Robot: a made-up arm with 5 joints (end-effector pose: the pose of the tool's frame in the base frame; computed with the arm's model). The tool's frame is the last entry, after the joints.
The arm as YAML. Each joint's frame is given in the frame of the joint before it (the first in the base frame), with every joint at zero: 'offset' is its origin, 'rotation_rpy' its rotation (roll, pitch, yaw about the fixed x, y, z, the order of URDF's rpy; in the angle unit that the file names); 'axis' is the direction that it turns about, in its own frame. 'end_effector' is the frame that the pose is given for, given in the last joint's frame.
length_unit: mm
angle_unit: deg
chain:
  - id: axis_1
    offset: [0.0, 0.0, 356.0]
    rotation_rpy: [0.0, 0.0, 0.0]
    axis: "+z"
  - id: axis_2
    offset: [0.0, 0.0, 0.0]
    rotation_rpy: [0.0, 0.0, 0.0]
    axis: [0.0, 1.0, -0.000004]
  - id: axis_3
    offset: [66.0, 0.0, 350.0]
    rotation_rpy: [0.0, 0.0, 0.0]
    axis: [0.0, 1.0, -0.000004]
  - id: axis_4
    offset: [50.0, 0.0, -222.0]
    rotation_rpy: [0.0, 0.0, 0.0]
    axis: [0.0, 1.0, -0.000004]
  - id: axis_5
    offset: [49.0, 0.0, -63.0]
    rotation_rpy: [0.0, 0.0, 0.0]
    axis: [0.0, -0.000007, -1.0]
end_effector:
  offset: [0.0, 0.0, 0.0]
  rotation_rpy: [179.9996, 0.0, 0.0]
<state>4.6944 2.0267 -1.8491 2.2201 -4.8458</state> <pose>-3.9 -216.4 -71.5 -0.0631 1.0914 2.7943</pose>
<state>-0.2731 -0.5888 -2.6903 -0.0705 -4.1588</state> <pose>-270.0 75.6 948.3 0.0811 -0.2079 -1.2854</pose>
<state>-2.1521 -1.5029 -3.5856 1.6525 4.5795</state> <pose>328.4 499.8 363.6 -0.2932 0.0669 -0.7089</pose>
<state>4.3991 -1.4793 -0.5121 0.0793 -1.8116</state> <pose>36.2 111.6 657.3 1.2428 -0.0451 -0.4818</pose>
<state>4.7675 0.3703 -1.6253 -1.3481 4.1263</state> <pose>22.3 -404.4 716.2 0.5170 0.1717 -0.5180</pose>
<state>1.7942 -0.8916 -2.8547 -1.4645 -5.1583</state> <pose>95.3 -419.4 708.3 1.9571 0.6806 -0.1367</pose>
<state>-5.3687 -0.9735 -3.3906 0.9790 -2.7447</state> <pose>-330.0 -428.4 685.5 0.0670 -0.2531 1.3045</pose>
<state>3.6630 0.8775 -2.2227 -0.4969 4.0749</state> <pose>-508.6 -292.1 592.1 1.4141 -0.2954 -1.4202</pose>
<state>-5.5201 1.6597 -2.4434 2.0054 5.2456</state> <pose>355.9 340.4 69.6 -1.5238 -1.9215 1.7009</pose>
